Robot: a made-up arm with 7 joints. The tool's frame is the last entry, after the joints.
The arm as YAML. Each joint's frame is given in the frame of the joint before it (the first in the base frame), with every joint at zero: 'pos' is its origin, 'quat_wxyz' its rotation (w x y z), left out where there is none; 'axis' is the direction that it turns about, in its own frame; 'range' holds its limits. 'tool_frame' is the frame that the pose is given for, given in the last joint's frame.
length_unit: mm
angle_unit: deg
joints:
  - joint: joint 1
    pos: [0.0, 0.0, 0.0]
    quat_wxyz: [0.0, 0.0, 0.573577, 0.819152]
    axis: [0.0, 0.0, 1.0]
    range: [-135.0, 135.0]
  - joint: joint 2
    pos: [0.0, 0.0, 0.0]
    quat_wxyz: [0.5, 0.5, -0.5, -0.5]
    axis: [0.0, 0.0, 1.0]
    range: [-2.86, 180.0]
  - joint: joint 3
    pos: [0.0, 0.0, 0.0]
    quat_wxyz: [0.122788, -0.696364, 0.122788, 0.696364]
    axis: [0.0, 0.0, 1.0]
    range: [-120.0, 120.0]
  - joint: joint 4
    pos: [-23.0, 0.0, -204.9]
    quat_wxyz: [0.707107, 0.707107, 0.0, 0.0]
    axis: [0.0, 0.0, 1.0]
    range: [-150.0, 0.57]
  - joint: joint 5
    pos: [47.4, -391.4, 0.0]
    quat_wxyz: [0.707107, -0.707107, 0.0, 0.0]
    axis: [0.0, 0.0, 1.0]
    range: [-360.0, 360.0]
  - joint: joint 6
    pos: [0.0, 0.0, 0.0]
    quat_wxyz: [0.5, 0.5, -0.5, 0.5]
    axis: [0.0, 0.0, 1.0]
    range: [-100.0, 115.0]
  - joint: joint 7
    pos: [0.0, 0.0, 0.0]
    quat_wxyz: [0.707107, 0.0, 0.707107, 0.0]
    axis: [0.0, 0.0, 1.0]
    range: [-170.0, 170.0]
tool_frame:
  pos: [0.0, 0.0, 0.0]
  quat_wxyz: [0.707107, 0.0, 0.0, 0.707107]
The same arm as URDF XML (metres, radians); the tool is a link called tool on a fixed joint. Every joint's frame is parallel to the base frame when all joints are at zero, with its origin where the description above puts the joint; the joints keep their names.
<robot name="arm">
  <joint name="tool_fixed" type="fixed">
    <parent link="link7"/>
    <child link="tool"/>
    <origin xyz="0.0000 0.0000 0.0000" rpy="0.0000 0.0000 0.0000"/>
  </joint>
  <joint name="joint 7" type="revolute">
    <parent link="link6"/>
    <child link="link7"/>
    <origin xyz="0.0000 0.0000 0.0000"/>
    <axis xyz="0 0 1"/>
    <limit lower="-2.9671" upper="2.9671"/>
  </joint>
  <joint name="joint 6" type="revolute">
    <parent link="link5"/>
    <child link="link6"/>
    <origin xyz="0.0000 0.0000 0.0000"/>
    <axis xyz="0 1 0"/>
    <limit lower="-1.7453" upper="2.0071"/>
  </joint>
  <joint name="joint 5" type="revolute">
    <parent link="link4"/>
    <child link="link5"/>
    <origin xyz="-0.0474 0.0000 -0.3914"/>
    <axis xyz="0 0 1"/>
    <limit lower="-6.2832" upper="6.2832"/>
  </joint>
  <joint name="joint 4" type="revolute">
    <parent link="link3"/>
    <child link="link4"/>
    <origin xyz="0.0230 0.0000 -0.2049"/>
    <axis xyz="0 1 0"/>
    <limit lower="-2.6180" upper="0.0099"/>
  </joint>
  <joint name="joint 3" type="revolute">
    <parent link="link2"/>
    <child link="link3"/>
    <origin xyz="0.0000 0.0000 0.0000"/>
    <axis xyz="0 0 1"/>
    <limit lower="-2.0944" upper="2.0944"/>
  </joint>
  <joint name="joint 2" type="revolute">
    <parent link="link1"/>
    <child link="link2"/>
    <origin xyz="0.0000 0.0000 0.0000"/>
    <axis xyz="1 0 0"/>
    <limit lower="-0.0499" upper="3.1416"/>
  </joint>
  <joint name="joint 1" type="revolute">
    <parent link="base"/>
    <child link="link1"/>
    <origin xyz="0.0000 0.0000 0.0000"/>
    <axis xyz="0 0.9397 0.342"/>
    <limit lower="-2.3562" upper="2.3562"/>
  </joint>
  <link name="base"/>
  <link name="link1"/>
  <link name="link2"/>
  <link name="link3"/>
  <link name="link4"/>
  <link name="link5"/>
  <link name="link6"/>
  <link name="link7"/>
  <link name="tool"/>
</robot>

